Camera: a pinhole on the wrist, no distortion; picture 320 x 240 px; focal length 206.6 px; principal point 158.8 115.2 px. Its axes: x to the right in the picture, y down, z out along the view. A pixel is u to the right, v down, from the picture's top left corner.
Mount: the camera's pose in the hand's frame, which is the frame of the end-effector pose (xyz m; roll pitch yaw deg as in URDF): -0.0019 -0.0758 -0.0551 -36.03 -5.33 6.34
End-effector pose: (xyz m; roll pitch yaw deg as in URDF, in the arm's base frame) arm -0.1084 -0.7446 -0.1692 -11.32 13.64 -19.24
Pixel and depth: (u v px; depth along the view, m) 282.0 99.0 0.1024
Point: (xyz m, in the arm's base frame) -0.0615 -0.7703 -0.1406
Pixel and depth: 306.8 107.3 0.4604
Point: 0.2909 -0.5901 0.0687
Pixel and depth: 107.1 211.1 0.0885
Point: -0.1440 -0.7280 -0.1710
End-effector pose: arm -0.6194 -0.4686 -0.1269 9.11 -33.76 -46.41
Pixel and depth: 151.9 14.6 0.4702
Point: -0.8820 -0.2859 0.2069
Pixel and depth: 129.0 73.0 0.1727
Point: -0.7031 -0.4150 -0.0714
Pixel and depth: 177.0 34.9 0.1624
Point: -0.7011 -0.4544 -0.0421
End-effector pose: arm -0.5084 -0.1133 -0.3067 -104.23 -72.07 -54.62
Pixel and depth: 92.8 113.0 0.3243
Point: -0.3190 -0.0889 -0.4929
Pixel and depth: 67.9 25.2 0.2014
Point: -0.4033 0.0074 -0.4150
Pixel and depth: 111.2 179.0 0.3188
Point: -0.3434 -0.1923 -0.4873
